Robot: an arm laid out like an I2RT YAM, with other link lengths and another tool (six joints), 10 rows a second.
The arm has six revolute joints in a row. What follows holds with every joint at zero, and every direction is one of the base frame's.
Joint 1 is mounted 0.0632 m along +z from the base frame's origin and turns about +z.
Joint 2 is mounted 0.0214 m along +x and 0.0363 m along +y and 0.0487 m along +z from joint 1 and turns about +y.
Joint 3 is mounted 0.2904 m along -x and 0.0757 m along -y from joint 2 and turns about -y.
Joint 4 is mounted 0.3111 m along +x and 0.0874 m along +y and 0.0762 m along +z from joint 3 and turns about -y.
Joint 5 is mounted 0.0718 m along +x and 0.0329 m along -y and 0.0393 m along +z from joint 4 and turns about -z.
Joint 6 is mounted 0.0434 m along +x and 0.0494 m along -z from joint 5 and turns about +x.
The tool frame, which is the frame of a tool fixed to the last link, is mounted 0.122 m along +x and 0.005 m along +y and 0.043 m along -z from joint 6; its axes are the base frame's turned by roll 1.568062, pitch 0.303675 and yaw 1.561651 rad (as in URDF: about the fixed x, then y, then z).
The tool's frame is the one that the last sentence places.
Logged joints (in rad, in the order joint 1, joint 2, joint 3, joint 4, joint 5, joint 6), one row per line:
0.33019 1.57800 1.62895 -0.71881 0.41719 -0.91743
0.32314 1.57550 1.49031 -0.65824 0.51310 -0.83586
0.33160 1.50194 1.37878 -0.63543 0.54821 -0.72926
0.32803 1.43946 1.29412 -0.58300 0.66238 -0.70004
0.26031 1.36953 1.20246 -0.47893 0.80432 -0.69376
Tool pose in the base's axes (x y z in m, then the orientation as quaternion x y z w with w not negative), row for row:
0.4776 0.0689 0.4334 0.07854 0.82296 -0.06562 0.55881
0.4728 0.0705 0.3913 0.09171 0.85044 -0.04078 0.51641
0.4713 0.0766 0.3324 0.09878 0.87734 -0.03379 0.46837
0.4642 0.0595 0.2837 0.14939 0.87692 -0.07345 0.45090
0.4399 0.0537 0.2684 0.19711 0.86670 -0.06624 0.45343
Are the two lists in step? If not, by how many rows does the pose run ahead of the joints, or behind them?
The pose runs 2 rows behind the joints: the pose in row i belongs to the joints in row i - 2.
